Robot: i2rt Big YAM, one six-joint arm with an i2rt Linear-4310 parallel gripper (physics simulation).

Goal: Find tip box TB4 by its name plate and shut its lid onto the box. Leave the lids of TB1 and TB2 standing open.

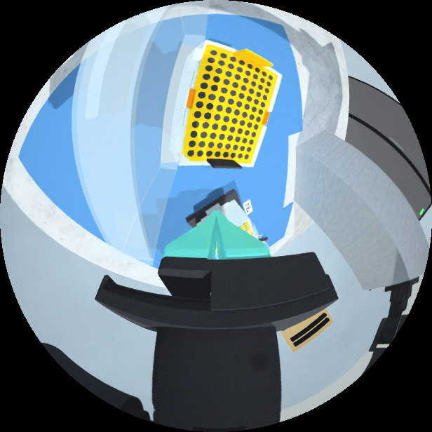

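A tip box with a yellow, holed top (230,105), white rim and orange side clips stands at the upper middle. Large see-through panels (102,150) stretch along its left side; I cannot tell whether they are an open lid. A second, partly hidden box (232,212) with a dark edge bar and a small patch of yellow holes shows just behind my fingertips. A small white name plate (247,206) is beside it, turned and too small to read surely. My gripper (216,216), with teal fingers, is shut and empty, in front of the second box.
A blue mat (270,185) lies under the boxes. A pale grey curved panel (360,210) stands at the right, with a dark grey device (385,125) with a green light beyond it. A tan piece with two black bars (291,335) shows at the lower right.
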